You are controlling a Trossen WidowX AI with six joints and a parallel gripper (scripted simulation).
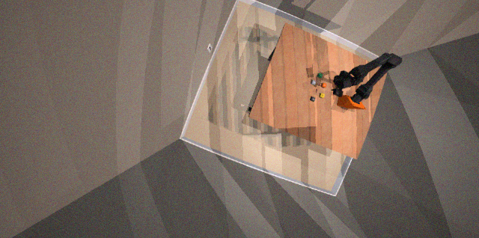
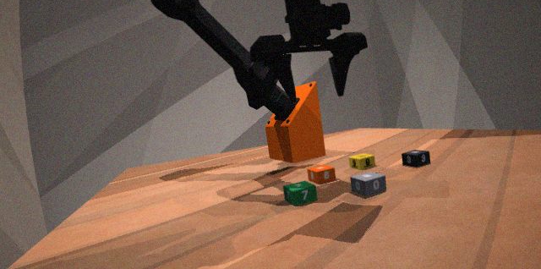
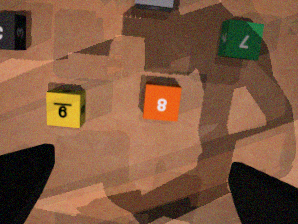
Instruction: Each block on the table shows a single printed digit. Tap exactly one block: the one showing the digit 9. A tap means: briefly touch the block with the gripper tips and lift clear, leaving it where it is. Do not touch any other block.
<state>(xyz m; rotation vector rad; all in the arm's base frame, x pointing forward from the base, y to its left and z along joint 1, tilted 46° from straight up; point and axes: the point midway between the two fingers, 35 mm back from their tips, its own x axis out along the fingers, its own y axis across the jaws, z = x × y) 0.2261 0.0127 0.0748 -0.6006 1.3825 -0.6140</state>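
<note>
Right now the yellow block is 12 cm below my gripper tip, 8 cm to the left of it and 1 cm behind it. From my gripper tip the other things lie so: green block (12 cm below, 8 cm to the right, 7 cm ahead); orange block (12 cm below, 1 cm to the right); grey block (12 cm below, 10 cm ahead).
</note>
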